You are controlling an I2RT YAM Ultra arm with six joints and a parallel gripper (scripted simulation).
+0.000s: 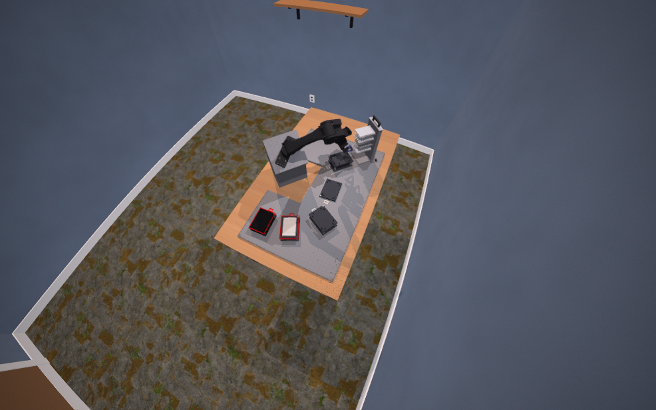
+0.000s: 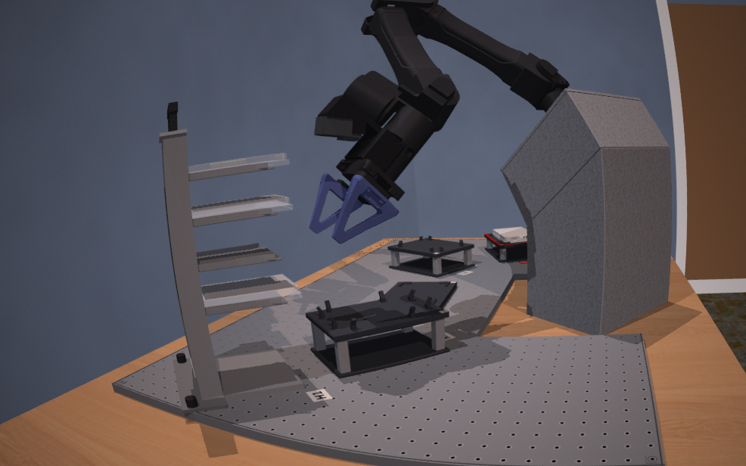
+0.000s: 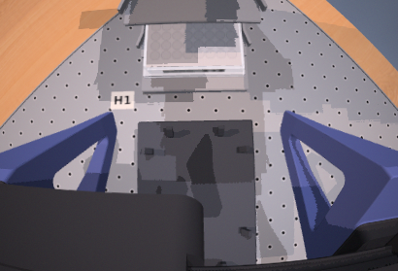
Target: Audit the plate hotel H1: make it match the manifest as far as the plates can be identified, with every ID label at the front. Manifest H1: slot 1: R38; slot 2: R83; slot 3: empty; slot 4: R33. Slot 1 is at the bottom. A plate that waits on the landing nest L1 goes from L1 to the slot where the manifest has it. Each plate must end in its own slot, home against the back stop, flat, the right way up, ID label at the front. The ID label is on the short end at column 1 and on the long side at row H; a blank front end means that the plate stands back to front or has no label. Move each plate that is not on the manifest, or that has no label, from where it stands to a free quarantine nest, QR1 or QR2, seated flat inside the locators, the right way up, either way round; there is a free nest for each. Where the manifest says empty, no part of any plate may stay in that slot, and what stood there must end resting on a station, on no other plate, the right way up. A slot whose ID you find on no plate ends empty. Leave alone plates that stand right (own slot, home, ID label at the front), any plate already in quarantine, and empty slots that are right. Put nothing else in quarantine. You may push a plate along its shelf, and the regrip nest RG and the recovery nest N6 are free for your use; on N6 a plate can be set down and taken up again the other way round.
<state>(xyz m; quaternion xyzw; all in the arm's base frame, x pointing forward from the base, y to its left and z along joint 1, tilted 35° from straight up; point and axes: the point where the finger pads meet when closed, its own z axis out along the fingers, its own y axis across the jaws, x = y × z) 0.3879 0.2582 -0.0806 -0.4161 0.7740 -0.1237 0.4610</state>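
My gripper is now 5 cm past the regrip nest RG, 3 cm to the left of it and 12 cm above it. Round my hand: plate hotel H1: 16 cm ahead, 12 cm to the left, 2 cm below; flat nest N6: 6 cm behind, 30 cm to the right, 17 cm below; H1 tag: 1 cm behind, 12 cm to the left, 18 cm below.
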